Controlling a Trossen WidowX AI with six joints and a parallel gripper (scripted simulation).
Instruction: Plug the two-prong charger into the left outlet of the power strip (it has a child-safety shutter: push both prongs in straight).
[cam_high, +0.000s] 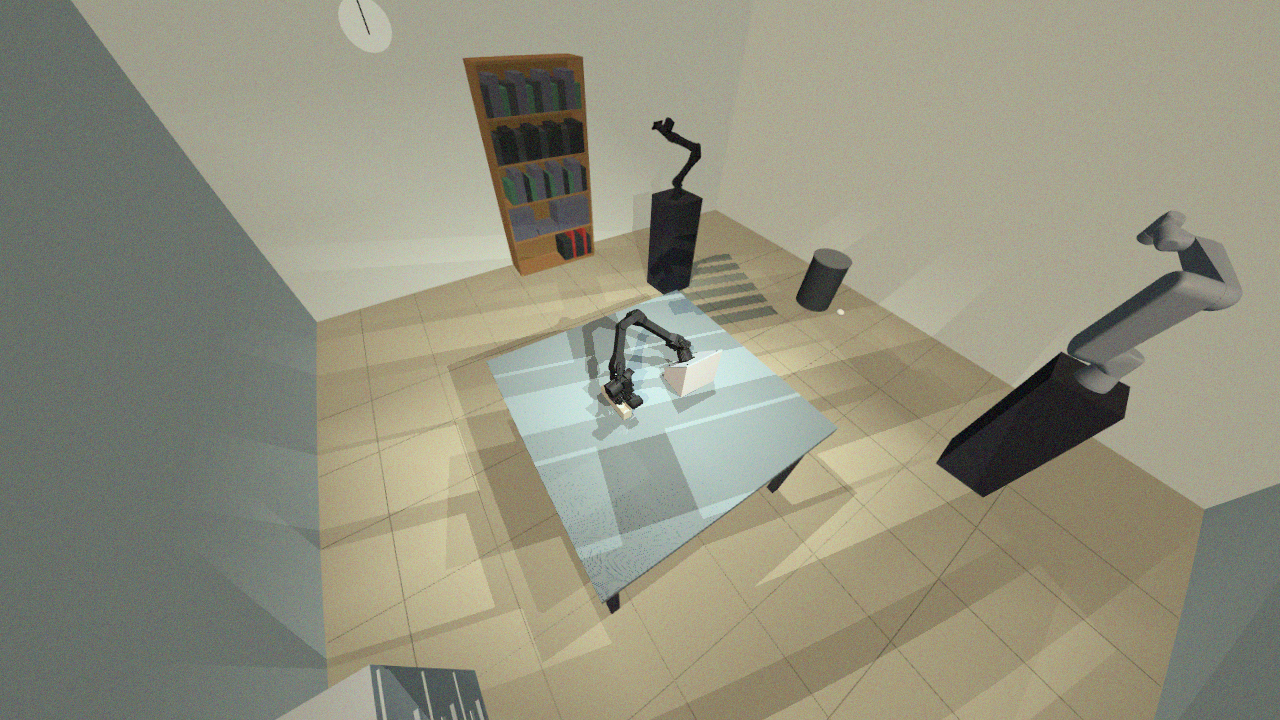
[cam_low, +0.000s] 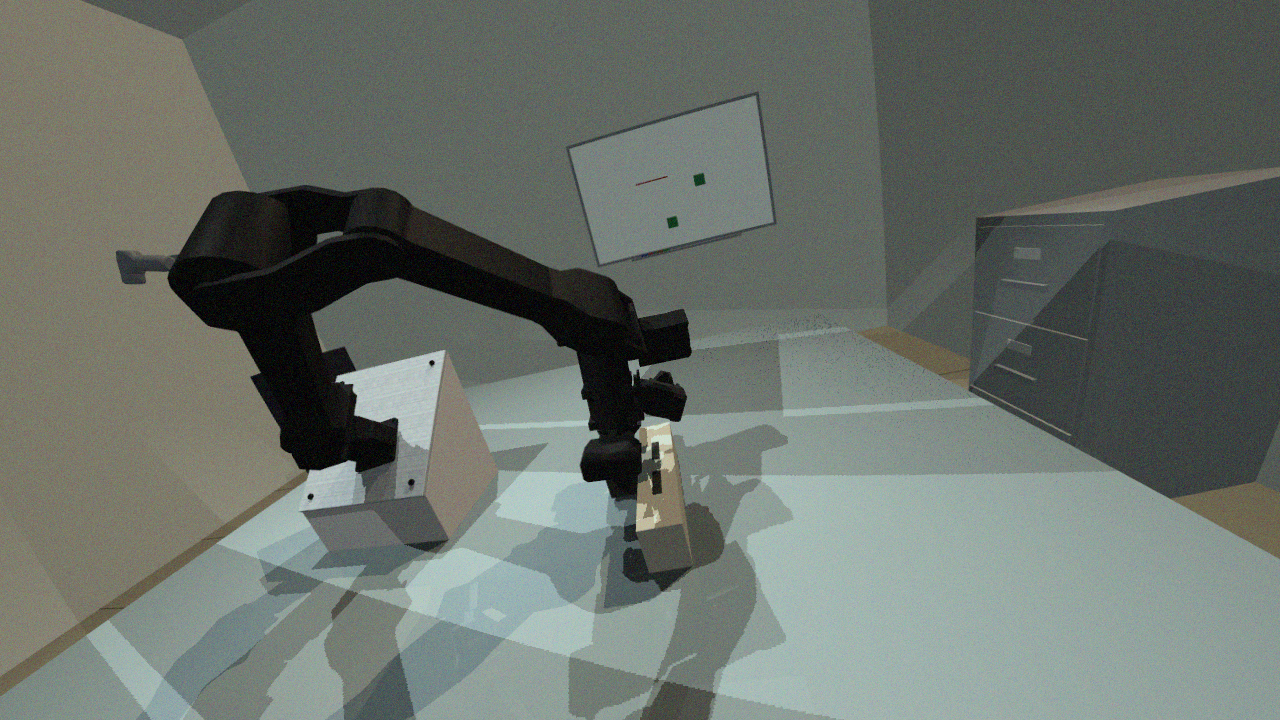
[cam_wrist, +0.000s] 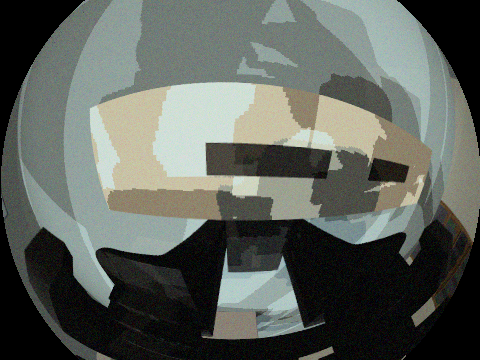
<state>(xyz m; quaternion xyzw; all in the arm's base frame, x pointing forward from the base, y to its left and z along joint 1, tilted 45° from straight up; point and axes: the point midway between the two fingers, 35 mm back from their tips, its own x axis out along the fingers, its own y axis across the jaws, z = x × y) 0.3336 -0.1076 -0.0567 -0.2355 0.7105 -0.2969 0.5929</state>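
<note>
Right now my gripper tip is 20 mm short of the black two-prong charger and 10 mm below it.
</note>
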